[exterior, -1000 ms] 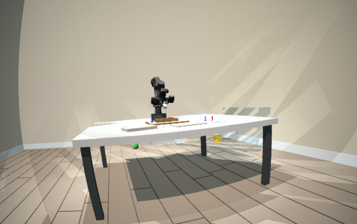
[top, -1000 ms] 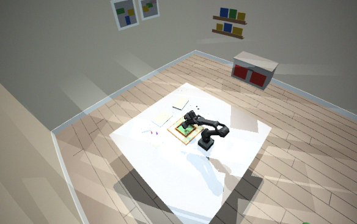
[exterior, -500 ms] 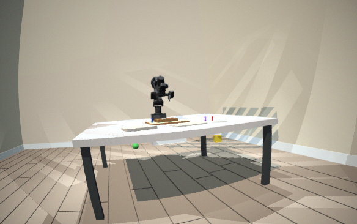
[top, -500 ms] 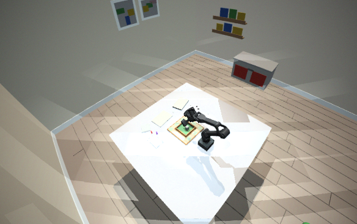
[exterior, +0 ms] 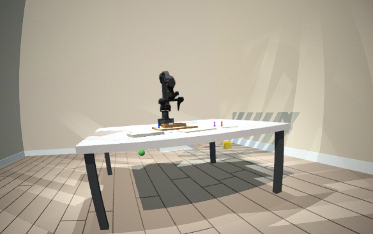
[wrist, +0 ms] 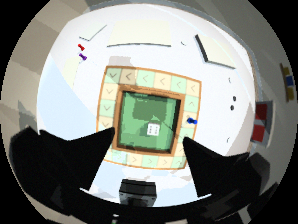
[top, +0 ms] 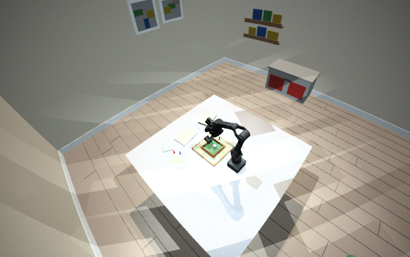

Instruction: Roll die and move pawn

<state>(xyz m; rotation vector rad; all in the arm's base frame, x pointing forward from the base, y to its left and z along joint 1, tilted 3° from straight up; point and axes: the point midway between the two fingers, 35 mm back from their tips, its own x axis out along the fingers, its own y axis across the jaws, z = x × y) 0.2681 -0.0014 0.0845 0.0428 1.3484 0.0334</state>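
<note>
Right now my gripper tip is 20 mm short of the blue pawn, 110 mm to the left of it and 100 mm above it. The rest, counted from my gripper tip: red pawn: 230 mm ahead, 290 mm to the left, 110 mm below; then white die: 10 mm behind, 10 mm to the right, 100 mm below; then purple pawn: 180 mm ahead, 250 mm to the left, 110 mm below.
</note>
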